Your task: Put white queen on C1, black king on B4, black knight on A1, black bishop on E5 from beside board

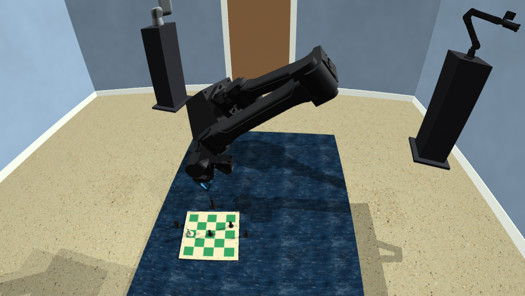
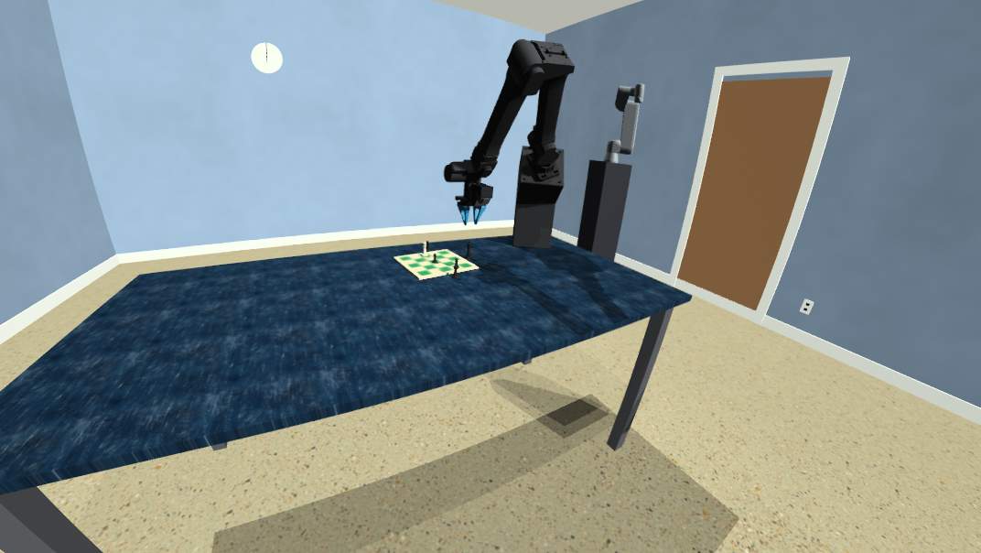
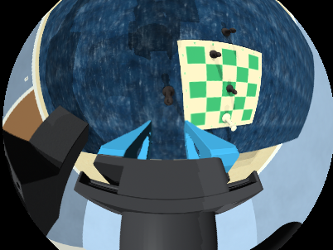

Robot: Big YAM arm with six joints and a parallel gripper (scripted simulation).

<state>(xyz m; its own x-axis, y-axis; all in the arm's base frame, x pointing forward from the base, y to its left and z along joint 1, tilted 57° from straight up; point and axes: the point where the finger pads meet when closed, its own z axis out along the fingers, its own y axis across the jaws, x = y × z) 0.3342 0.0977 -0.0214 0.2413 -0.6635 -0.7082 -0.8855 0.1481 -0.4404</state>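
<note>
Now: the black king 10 cm below my hand. Round my hand: white queen 16 cm ahead, 10 cm below, 2 cm to the right; cream board 13 cm below, 13 cm ahead, 5 cm to the left.
</note>
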